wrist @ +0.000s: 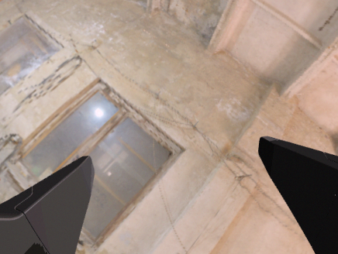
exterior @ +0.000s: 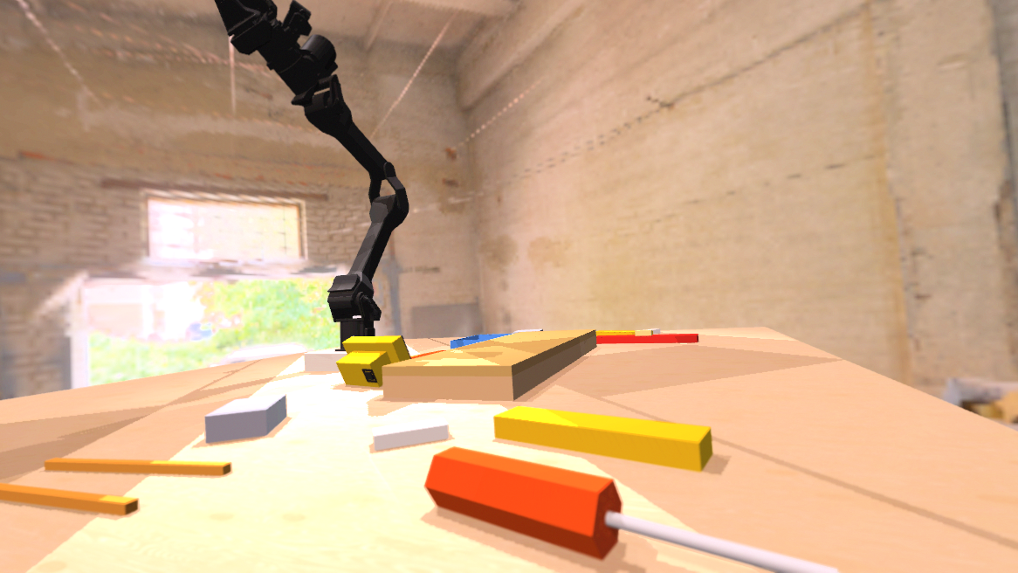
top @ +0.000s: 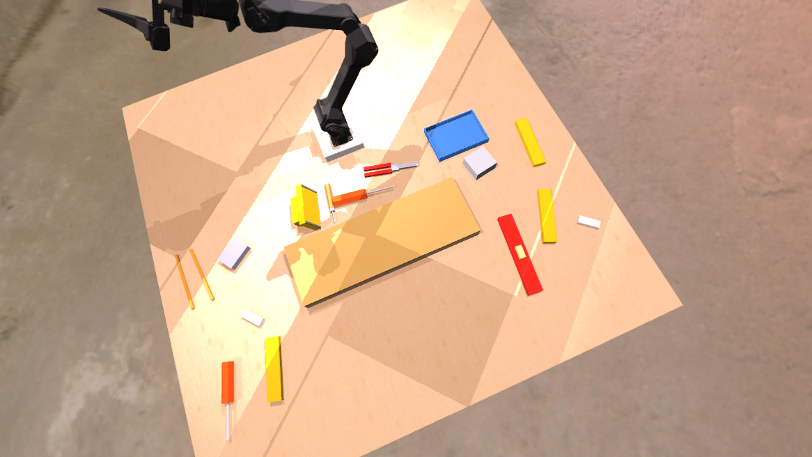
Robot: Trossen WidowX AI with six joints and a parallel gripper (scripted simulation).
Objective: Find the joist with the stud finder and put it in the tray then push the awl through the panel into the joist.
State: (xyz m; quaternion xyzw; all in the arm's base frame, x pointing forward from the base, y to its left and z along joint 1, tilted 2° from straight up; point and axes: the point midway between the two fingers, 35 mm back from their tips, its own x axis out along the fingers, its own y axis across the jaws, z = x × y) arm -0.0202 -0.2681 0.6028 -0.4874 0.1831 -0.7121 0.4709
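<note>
Right now the stud finder is 210 mm ahead of my gripper tip, 70 mm to the left of it and 640 mm below it. Also, from my gripper tip: red level 570 mm ahead, 590 mm to the left, 650 mm below; awl 210 mm ahead, 160 mm to the left, 660 mm below; blue tray 160 mm ahead, 600 mm to the left, 650 mm below.
</note>
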